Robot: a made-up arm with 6 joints. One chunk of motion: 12 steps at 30 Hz.
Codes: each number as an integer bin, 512 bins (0 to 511) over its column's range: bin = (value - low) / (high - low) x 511, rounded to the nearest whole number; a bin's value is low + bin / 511 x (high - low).
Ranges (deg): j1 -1.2..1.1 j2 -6.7..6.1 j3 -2.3..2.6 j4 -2.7..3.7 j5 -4..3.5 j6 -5.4..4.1
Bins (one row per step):
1: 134 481 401 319 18 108
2: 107 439 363 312 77 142
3: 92 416 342 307 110 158
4: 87 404 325 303 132 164
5: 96 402 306 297 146 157
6: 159 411 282 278 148 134
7: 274 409 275 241 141 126
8: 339 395 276 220 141 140
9: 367 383 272 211 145 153
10: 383 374 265 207 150 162
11: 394 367 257 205 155 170
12: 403 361 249 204 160 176
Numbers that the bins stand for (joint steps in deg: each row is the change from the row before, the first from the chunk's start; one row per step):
1: -0.597 5.349 1.545 1.295 -3.736 -3.392
2: -0.718 4.296 1.181 1.208 -2.870 -2.760
3: -0.786 3.720 0.979 1.145 -2.386 -2.463
4: -0.808 3.420 0.816 1.095 -2.063 -2.351
5: -0.768 3.370 0.634 1.020 -1.857 -2.481
6: -0.484 3.595 0.404 0.782 -1.828 -2.909
7: 0.033 3.545 0.337 0.318 -1.931 -3.058
8: 0.326 3.194 0.347 0.055 -1.931 -2.797
9: 0.452 2.894 0.308 -0.057 -1.872 -2.556
10: 0.524 2.668 0.241 -0.107 -1.798 -2.388
11: 0.573 2.493 0.164 -0.132 -1.725 -2.240
12: 0.614 2.343 0.088 -0.145 -1.652 -2.128

